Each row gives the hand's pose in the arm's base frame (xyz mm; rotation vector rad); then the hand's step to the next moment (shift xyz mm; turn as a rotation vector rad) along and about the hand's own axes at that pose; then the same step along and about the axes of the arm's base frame.
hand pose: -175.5 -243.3 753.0 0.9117 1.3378 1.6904
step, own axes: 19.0 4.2 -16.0 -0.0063 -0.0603 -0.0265
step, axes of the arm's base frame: -23.1 9.7 2.4 -0.0123 -0.0082 -0.0645
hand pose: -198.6 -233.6 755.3 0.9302 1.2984 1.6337
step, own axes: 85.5 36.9 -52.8 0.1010 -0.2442 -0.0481
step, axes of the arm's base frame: -86.5 55.2 30.5 -0.0438 0.1051 -0.2433
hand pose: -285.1 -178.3 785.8 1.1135 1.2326 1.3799
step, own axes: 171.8 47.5 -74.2 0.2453 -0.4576 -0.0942
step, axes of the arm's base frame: -101.1 157.4 47.9 -0.0940 0.2518 -0.4541
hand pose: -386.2 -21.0 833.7 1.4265 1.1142 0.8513
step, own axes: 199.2 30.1 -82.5 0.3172 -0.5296 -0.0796
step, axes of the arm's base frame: -11.4 215.6 27.6 -0.0712 0.3139 -0.5328
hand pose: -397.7 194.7 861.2 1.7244 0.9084 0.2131
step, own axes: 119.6 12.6 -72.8 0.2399 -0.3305 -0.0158
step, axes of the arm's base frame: 47.2 132.4 2.1 0.0034 0.1985 -0.3572
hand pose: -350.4 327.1 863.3 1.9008 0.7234 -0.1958
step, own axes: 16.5 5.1 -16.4 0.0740 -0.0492 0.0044
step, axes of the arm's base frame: 13.1 19.5 3.9 0.0326 0.0387 -0.0732
